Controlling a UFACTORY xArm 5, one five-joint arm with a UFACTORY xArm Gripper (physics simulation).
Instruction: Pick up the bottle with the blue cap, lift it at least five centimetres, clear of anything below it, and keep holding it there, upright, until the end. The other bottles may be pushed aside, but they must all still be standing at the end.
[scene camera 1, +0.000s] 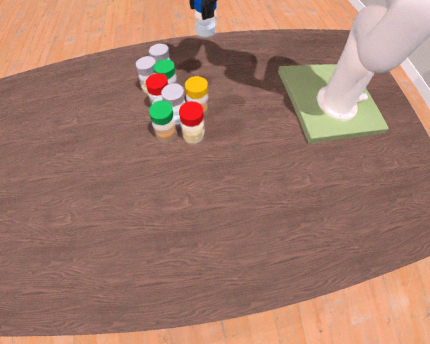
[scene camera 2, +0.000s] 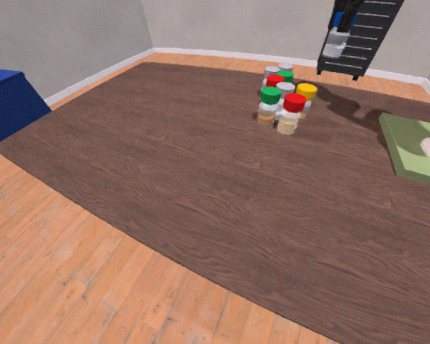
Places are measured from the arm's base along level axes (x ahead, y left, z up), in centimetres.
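Where they show: gripper, fingertip midpoint: (scene camera 1: 201, 12) (scene camera 2: 337, 30); arm's base, origin of the base link: (scene camera 1: 336, 103).
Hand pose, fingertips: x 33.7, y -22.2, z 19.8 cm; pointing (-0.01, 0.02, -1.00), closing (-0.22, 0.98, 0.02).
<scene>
Each offset is from my fingertips to the top centre of the thing. Level surfaces: height alone.
The bottle with the blue cap @(dz +3.9, dx -1.0, dy -0.4 cm) (scene camera 1: 205, 26) (scene camera 2: 335, 44) hangs at the top of both views, high above the table and roughly upright, with a slight lean in the scene camera 2 view. My gripper (scene camera 1: 204, 9) (scene camera 2: 345, 21) is shut on it at the blue cap; the upper part of the gripper is cut off by the frame edge. The other bottles stand upright in a group below and to the left: green-capped (scene camera 1: 163, 121) (scene camera 2: 269, 106), red-capped (scene camera 1: 192, 122) (scene camera 2: 290, 114), yellow-capped @(dz -11.9, dx +5.2, dy +13.0 cm) (scene camera 1: 196, 92) (scene camera 2: 306, 95), and several more with grey, red and green caps, partly hidden behind these.
The arm's base stands on a green board (scene camera 1: 345, 129) (scene camera 2: 412, 170) to the right of the bottles on the dark wooden table @(dz -22.4 cm) (scene camera 1: 200, 225) (scene camera 2: 200, 200). A black slatted object (scene camera 2: 367, 50) stands behind the table. A blue box (scene camera 2: 17, 105) shows at the left.
</scene>
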